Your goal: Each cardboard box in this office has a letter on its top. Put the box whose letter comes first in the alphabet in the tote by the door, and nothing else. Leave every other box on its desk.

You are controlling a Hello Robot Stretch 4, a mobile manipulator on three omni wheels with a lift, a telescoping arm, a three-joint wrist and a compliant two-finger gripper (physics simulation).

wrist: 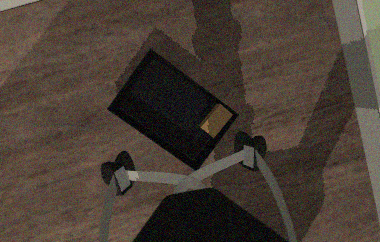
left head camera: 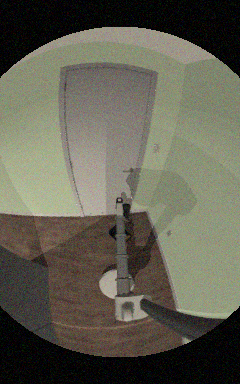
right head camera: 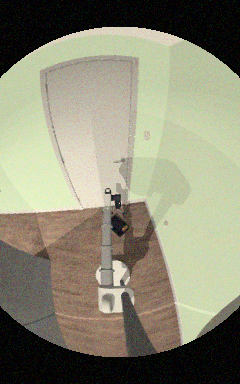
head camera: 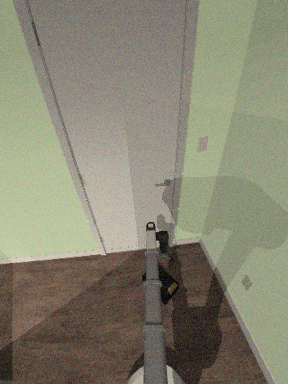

Scene:
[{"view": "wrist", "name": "gripper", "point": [184, 154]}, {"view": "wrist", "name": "dark tote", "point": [161, 102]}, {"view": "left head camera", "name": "door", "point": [104, 108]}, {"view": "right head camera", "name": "door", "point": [89, 103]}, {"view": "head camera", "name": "door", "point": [117, 87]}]

